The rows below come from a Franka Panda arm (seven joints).
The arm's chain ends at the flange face. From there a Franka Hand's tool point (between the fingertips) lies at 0.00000 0.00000 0.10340 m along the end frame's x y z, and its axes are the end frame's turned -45 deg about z.
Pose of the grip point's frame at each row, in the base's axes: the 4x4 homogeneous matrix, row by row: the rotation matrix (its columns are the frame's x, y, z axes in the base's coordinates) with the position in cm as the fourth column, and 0 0 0 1 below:
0.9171 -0.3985 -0.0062 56.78; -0.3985 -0.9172 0.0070 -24.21; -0.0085 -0.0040 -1.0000 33.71; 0 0 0 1
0.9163 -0.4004 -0.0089 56.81; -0.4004 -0.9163 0.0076 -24.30; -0.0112 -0.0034 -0.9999 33.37; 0 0 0 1
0.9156 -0.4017 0.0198 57.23; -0.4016 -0.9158 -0.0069 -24.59; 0.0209 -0.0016 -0.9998 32.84; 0 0 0 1
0.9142 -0.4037 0.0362 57.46; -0.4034 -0.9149 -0.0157 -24.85; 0.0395 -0.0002 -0.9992 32.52; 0 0 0 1
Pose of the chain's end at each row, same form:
0.3667 -0.9303 -0.0062 56.84; -0.9303 -0.3668 0.0070 -24.28; -0.0088 0.0032 -1.0000 44.05; 0 0 0 1
0.3648 -0.9310 -0.0089 56.90; -0.9310 -0.3648 0.0076 -24.38; -0.0103 0.0055 -0.9999 43.71; 0 0 0 1
0.3634 -0.9315 0.0198 57.03; -0.9315 -0.3636 -0.0069 -24.52; 0.0136 -0.0159 -0.9998 43.18; 0 0 0 1
0.3610 -0.9319 0.0362 57.09; -0.9322 -0.3617 -0.0157 -24.69; 0.0278 -0.0281 -0.9992 42.85; 0 0 0 1

